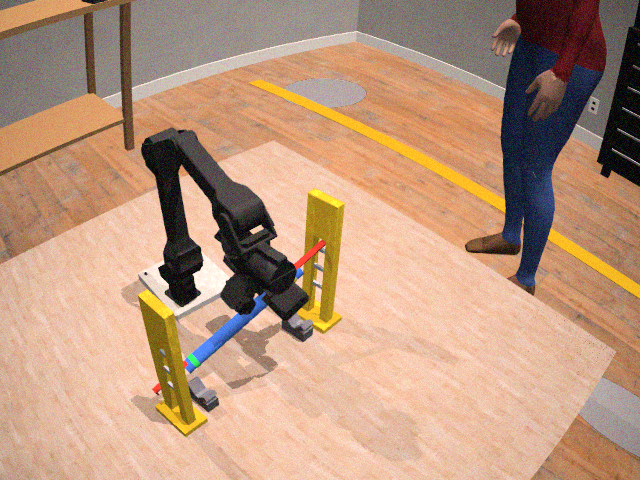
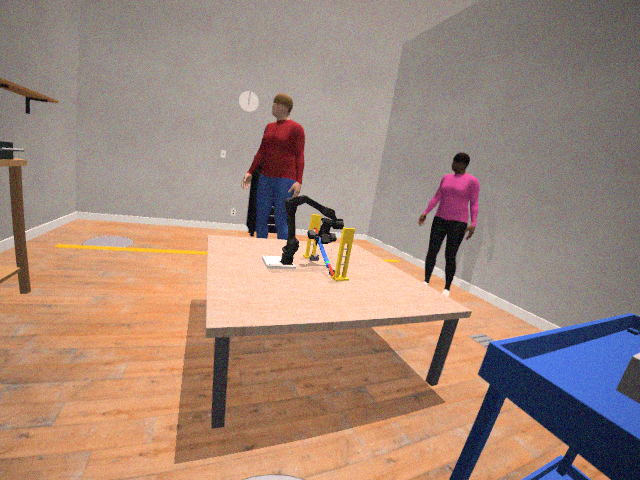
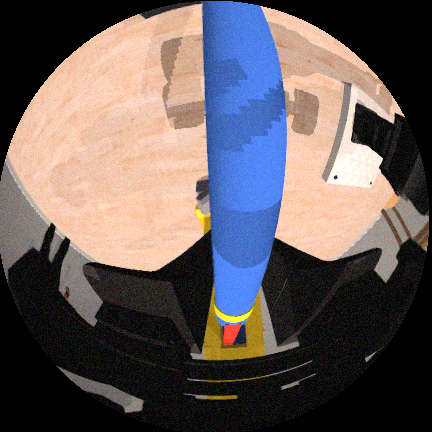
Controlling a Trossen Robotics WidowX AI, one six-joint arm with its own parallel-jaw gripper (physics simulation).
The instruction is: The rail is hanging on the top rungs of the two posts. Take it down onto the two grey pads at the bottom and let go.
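Note:
The rail, a blue tube (image 1: 224, 333) (image 2: 323, 251) (image 3: 245, 165) with thin red ends, slopes down toward the near yellow post (image 1: 157, 320) (image 2: 347, 235). Its near red end (image 1: 156, 388) sticks out past that post, low among the rungs; which rung it meets is unclear. Its far red end (image 1: 311, 254) reaches the far yellow post (image 1: 328, 222) (image 2: 315, 221) (image 3: 256, 345) near the top rung. My gripper (image 1: 263, 299) (image 2: 320, 238) (image 3: 233, 234) is shut on the blue tube, toward its far half. One grey pad (image 1: 204, 395) lies by the near post, another grey pad (image 1: 298, 328) (image 2: 314, 257) by the far post.
The arm's white base plate (image 1: 209, 279) (image 2: 271, 262) (image 3: 350, 170) is fixed on the wooden table (image 1: 413, 351) (image 2: 289, 304) (image 3: 115, 165). A blue cart (image 2: 542, 392) stands at the right. Two people (image 2: 281, 155) (image 2: 457, 201) stand beyond the table.

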